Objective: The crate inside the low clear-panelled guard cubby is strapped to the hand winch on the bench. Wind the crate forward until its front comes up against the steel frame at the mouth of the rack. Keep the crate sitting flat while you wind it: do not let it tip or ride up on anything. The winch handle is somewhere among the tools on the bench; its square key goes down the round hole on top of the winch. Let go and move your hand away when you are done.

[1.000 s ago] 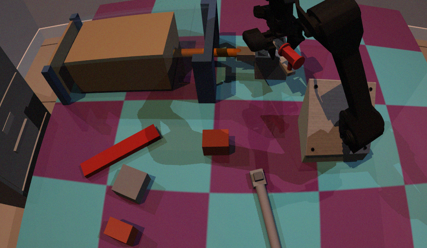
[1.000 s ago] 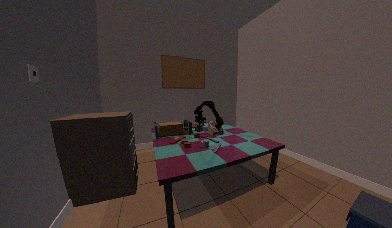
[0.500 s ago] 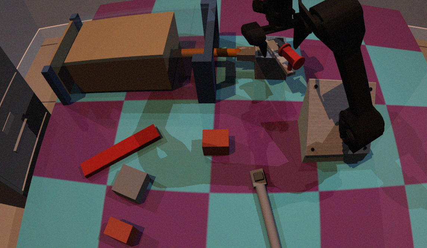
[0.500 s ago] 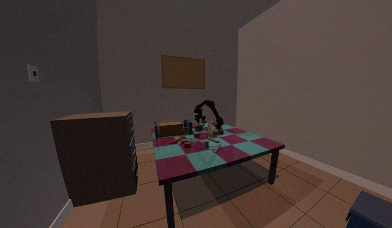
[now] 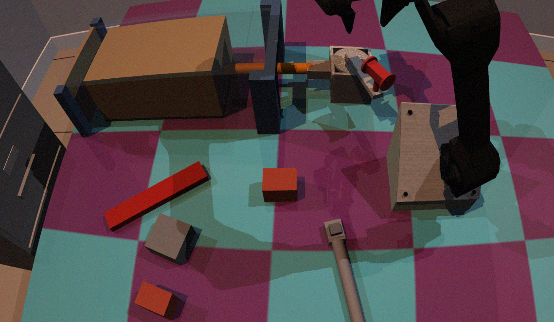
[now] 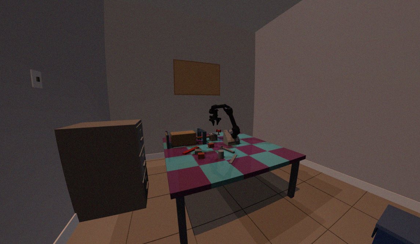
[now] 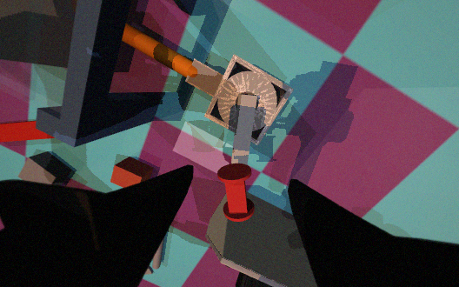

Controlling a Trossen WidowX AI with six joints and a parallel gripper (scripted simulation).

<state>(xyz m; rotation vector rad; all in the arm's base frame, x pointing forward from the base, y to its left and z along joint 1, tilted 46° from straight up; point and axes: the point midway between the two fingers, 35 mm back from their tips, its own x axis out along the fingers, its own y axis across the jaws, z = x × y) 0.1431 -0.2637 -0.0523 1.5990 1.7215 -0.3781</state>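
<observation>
My gripper tip is 2 cm past the red knob, 5 cm to the right of it and 8 cm above it. Also, from my gripper tip: grey crank handle: 1 cm behind, 2 cm to the left, 11 cm below; blue steel frame: 17 cm ahead, 5 cm to the right, 11 cm below; grey winch: 5 cm to the right, 18 cm below.
</observation>
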